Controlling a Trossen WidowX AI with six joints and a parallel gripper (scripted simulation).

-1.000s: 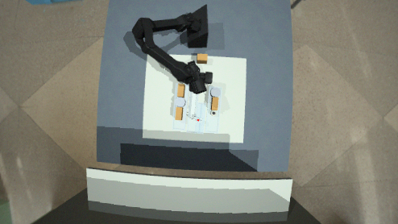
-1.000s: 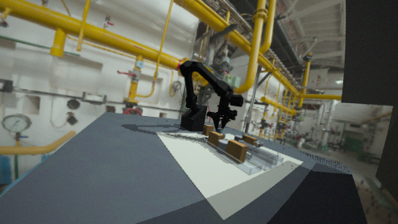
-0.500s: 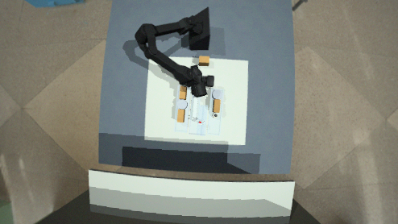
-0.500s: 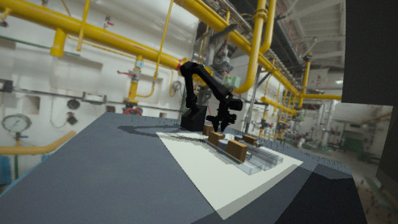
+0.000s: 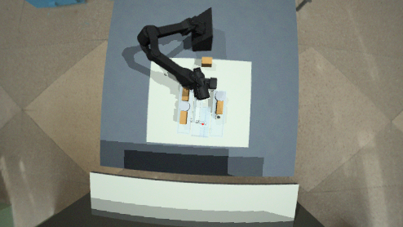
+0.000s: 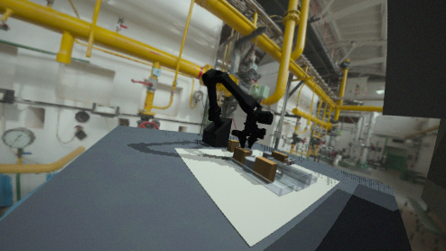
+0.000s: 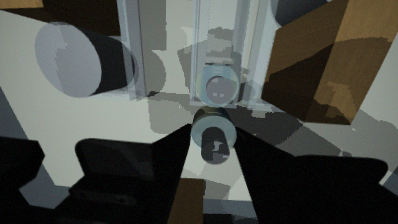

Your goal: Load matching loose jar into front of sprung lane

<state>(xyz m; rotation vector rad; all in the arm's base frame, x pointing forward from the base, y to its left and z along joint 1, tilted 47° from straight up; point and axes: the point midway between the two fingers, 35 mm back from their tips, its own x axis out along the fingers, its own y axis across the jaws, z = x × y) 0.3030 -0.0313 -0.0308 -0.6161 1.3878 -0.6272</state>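
The clear lane rack lies 19 cm ahead of my gripper tip, 3 cm below it and 2 cm to the left of it. Also, from my gripper tip: brown box: 15 cm behind, 4 cm to the left, 1 cm below.
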